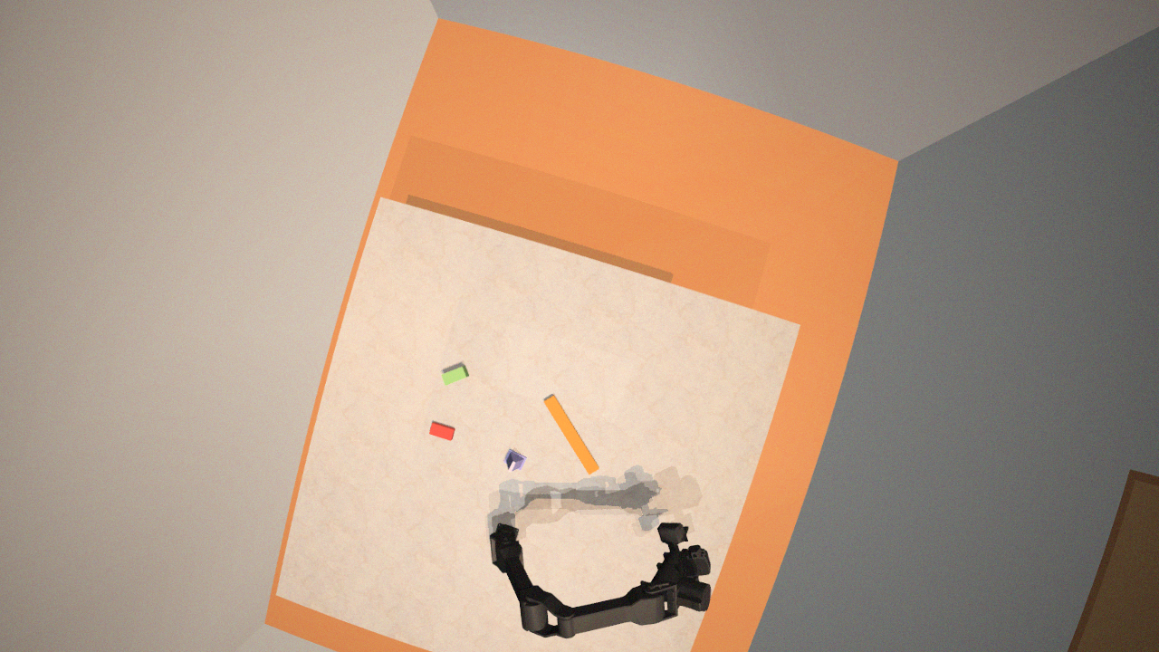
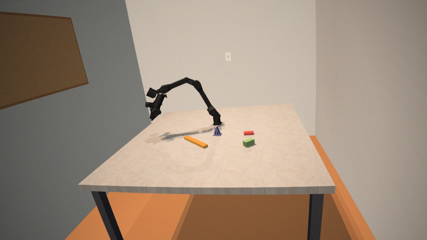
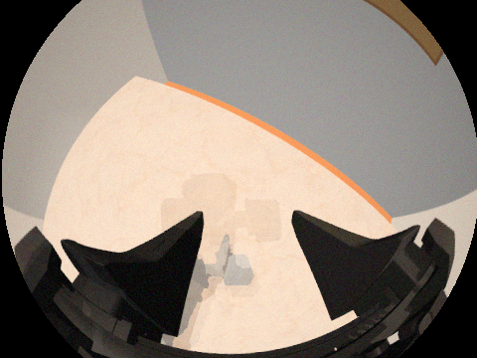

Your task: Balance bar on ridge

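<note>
My gripper tip is 37 cm to the right of the long orange bar, 14 cm short of it and 13 cm above it. From my gripper tip the other things lie so: green block (74 cm to the left, 21 cm ahead, 12 cm below); then red block (73 cm to the left, 13 cm below, 4 cm ahead).
</note>
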